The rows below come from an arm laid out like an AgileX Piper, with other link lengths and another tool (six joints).
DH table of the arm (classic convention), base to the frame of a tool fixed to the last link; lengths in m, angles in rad. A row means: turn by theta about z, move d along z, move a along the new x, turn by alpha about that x. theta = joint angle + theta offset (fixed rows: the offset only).
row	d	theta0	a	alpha
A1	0.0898	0	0	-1.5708
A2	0	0.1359	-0.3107	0
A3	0	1.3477	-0.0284	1.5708
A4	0.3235	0	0	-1.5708
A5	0	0	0	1.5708
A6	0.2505	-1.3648	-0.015	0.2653
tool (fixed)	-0.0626	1.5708	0	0
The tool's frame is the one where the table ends.
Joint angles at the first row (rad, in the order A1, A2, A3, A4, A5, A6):
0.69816, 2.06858, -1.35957, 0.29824, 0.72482, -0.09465
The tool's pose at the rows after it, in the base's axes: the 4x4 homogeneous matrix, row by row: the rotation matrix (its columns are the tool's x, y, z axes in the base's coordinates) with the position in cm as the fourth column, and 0 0 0 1 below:
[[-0.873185 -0.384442 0.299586 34.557], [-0.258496 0.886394 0.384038 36.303], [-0.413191 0.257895 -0.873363 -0.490], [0 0 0 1]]
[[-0.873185 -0.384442 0.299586 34.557], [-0.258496 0.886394 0.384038 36.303], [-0.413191 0.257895 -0.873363 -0.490], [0 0 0 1]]
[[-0.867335 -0.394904 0.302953 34.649], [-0.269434 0.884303 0.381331 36.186], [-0.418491 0.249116 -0.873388 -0.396], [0 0 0 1]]
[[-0.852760 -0.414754 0.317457 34.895], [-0.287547 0.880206 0.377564 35.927], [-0.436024 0.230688 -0.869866 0.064], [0 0 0 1]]
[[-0.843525 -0.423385 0.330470 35.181], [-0.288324 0.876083 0.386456 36.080], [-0.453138 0.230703 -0.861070 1.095], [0 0 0 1]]
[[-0.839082 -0.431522 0.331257 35.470], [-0.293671 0.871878 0.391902 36.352], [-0.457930 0.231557 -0.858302 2.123], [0 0 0 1]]
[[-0.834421 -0.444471 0.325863 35.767], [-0.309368 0.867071 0.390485 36.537], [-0.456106 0.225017 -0.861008 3.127], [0 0 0 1]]
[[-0.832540 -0.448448 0.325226 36.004], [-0.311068 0.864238 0.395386 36.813], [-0.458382 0.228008 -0.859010 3.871], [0 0 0 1]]
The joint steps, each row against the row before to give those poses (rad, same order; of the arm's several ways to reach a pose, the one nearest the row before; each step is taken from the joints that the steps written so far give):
0.00001, -0.00001, 0.00001, -0.00180, -0.00168, 0.00000
0.00000, 0.00000, 0.00000, 0.00000, 0.00000, 0.00000
-0.00002, -0.00203, -0.00172, -0.01219, 0.00219, -0.00204
0.00001, -0.01165, -0.00001, -0.02796, 0.00000, 0.00001
0.00001, -0.01527, -0.00984, -0.00693, 0.00669, 0.00001
-0.00001, -0.00536, -0.02635, -0.00475, 0.02695, 0.00000
-0.00001, -0.00002, -0.03579, -0.01255, 0.04132, -0.00001
0.00001, 0.00001, -0.02419, 0.00000, 0.02119, 0.00001

